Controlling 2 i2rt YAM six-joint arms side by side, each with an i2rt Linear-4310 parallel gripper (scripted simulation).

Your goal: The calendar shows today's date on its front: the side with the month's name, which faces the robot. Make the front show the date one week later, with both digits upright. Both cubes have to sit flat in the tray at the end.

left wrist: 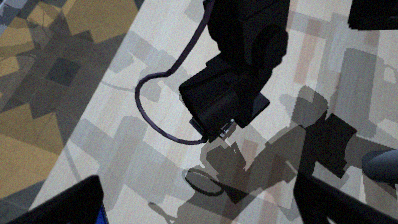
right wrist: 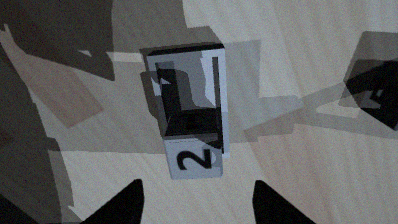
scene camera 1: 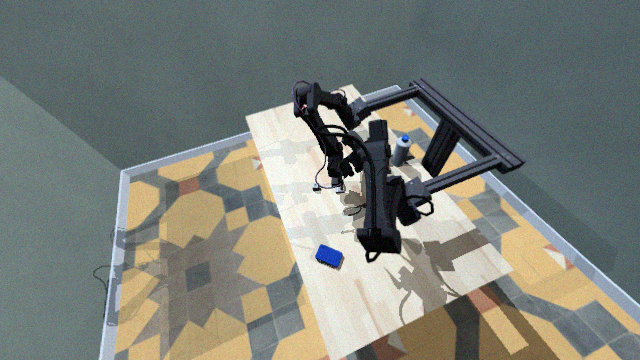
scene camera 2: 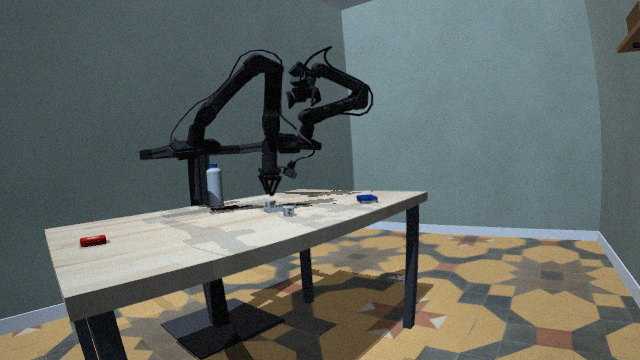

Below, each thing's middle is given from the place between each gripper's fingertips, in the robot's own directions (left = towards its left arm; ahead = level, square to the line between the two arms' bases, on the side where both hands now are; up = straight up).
Labels:
My right gripper [scene camera 2: 269, 195] is now 6 cm above the calendar tray [right wrist: 193, 78] and 2 cm to the right of it.
Right now the calendar tray is 20 mm behind my left hand, 150 mm to the right of it and 400 mm below it.

